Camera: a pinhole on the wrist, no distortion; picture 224 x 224 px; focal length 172.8 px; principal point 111.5 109.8 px. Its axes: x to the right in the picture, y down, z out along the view. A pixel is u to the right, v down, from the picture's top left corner.
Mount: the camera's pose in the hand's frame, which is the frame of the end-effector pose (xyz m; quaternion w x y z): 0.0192 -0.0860 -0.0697 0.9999 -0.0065 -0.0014 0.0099
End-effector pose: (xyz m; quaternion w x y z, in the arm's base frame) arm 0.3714 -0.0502 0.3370 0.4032 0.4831 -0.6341 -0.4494
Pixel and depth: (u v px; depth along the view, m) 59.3 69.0 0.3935
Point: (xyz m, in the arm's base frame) 0.1291 0.0821 0.0724
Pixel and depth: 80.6 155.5 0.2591
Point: 0.2031 0.0103 0.2693
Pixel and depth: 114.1 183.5 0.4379
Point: -0.0054 0.0092 0.3417
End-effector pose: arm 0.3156 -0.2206 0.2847 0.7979 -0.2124 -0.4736 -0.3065
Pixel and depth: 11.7 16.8 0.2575
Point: -0.0038 -0.2267 0.2699
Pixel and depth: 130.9 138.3 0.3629
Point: 0.1393 -0.0681 0.4717
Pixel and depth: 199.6 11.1 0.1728
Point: 0.1650 -0.3165 0.4381
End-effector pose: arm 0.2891 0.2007 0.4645 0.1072 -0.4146 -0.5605 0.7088
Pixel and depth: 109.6 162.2 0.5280
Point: -0.0141 -0.1440 0.4018
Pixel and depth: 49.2 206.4 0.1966
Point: 0.2427 0.0700 0.4713
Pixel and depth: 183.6 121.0 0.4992
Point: -0.1712 0.0515 0.4091
